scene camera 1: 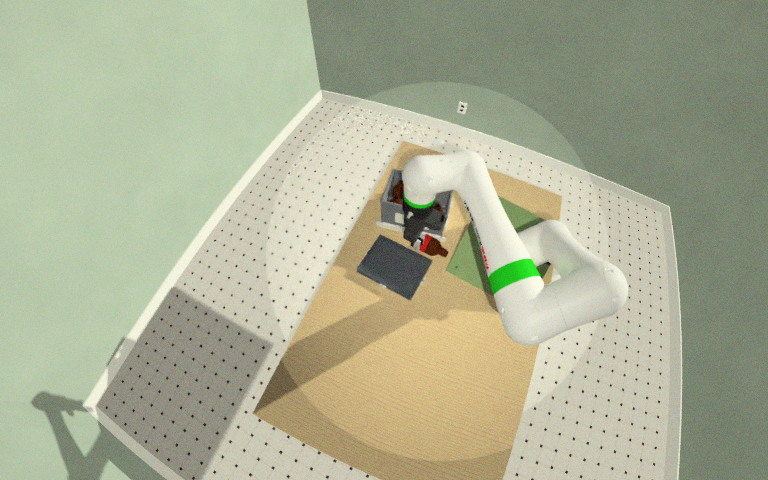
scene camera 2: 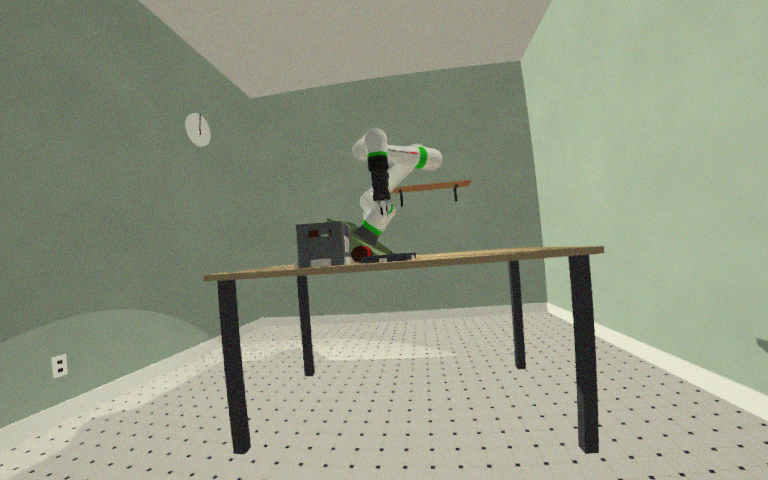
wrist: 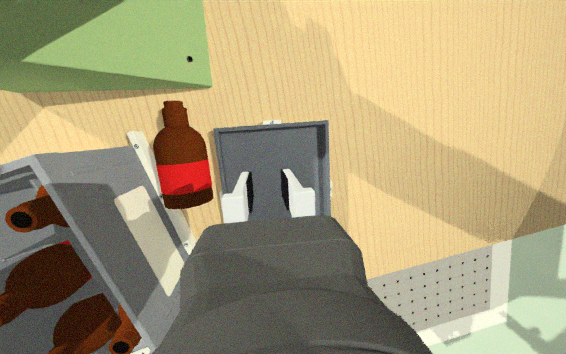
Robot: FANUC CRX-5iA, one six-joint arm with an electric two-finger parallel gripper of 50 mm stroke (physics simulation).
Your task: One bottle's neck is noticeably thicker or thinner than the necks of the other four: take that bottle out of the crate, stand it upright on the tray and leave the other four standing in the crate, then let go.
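Frame: origin at the arm's base, x right, y back, z down, level; millimetres.
Seen in the pictures: gripper, between the fingertips: (scene camera 1: pixel 418 246) (scene camera 2: pixel 385 214) (wrist: pixel 266 183); arm's base, origin of its link: (scene camera 2: pixel 364 238).
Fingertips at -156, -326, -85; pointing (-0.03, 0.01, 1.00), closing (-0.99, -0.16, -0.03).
Pixels of each thing's top centre, then the offset from my fingertips to it, as dx, dy, dz. "spot": a spot on its surface instead. Level surfaces: height alone.
- brown bottle with a red label, centre of its top: (wrist: pixel 173 156) (scene camera 1: pixel 432 241) (scene camera 2: pixel 363 246) +118, +35, +138
- grey crate, centre of its top: (wrist: pixel 21 317) (scene camera 1: pixel 419 191) (scene camera 2: pixel 324 225) +265, -82, +36
- bottle's mouth, centre of its top: (wrist: pixel 21 220) +235, +10, +48
- another's mouth, centre of its top: (wrist: pixel 120 347) +207, -161, +48
- dark grey tray, centre of its top: (wrist: pixel 278 196) (scene camera 1: pixel 394 265) (scene camera 2: pixel 390 254) -15, -75, +186
- crate's foot, a spot on its surface: (wrist: pixel 145 160) spot: +176, +37, +182
- wooden table, height of its surface: dz +212
A brown bottle with a red label (scene camera 1: pixel 436 246) (scene camera 2: pixel 360 254) (wrist: pixel 184 145) lies on its side on the table, between the crate and the tray, its neck toward the green panel. The grey crate (scene camera 1: pixel 391 213) (scene camera 2: pixel 321 249) (wrist: pixel 95 200) holds several brown bottles; one bottle's mouth (wrist: pixel 21 219) and another's mouth (wrist: pixel 120 346) show in the wrist view. The arm hides part of them, and I cannot compare the necks. The dark grey tray (scene camera 1: pixel 393 267) (scene camera 2: pixel 396 257) (wrist: pixel 323 150) has no bottle on it. My gripper (scene camera 1: pixel 417 243) (scene camera 2: pixel 386 210) (wrist: pixel 266 183) is above the tray in the wrist view, fingers apart with nothing between them.
A green panel (scene camera 1: pixel 461 260) (wrist: pixel 150 55) lies beyond the bottle's neck, near the robot base. White strips, one at the crate's foot (wrist: pixel 145 160), lie close to the bottle. The wooden table (scene camera 1: pixel 407 362) (scene camera 2: pixel 509 252) (wrist: pixel 425 60) carries everything. A wall shelf (scene camera 2: pixel 433 186) shows behind the arm.
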